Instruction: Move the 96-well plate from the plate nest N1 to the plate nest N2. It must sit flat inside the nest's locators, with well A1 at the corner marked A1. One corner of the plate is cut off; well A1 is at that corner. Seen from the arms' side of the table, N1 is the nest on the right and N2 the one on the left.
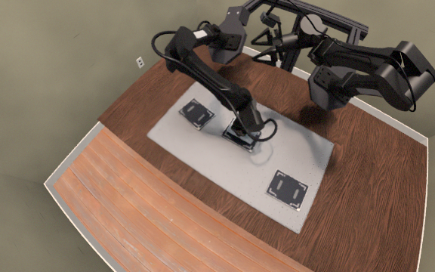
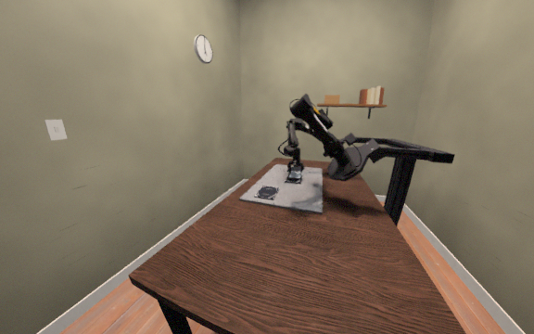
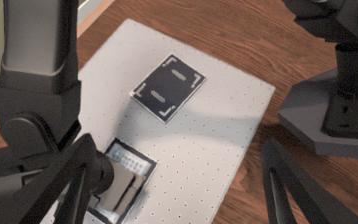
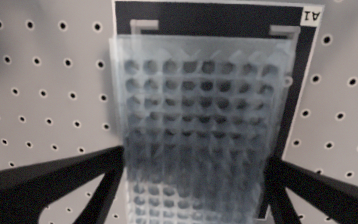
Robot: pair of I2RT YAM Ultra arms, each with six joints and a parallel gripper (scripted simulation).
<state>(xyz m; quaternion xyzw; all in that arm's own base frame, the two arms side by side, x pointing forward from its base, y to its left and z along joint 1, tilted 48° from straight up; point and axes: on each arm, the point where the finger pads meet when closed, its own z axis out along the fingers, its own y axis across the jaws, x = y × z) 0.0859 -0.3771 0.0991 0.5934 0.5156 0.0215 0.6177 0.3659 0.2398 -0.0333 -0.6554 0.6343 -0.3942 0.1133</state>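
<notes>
The clear 96-well plate lies 1 cm below my right hand. Also, from my right hand: white corner label: 6 cm ahead, 8 cm to the left, 4 cm below; black plate nest: 1 cm ahead, 4 cm below.
</notes>
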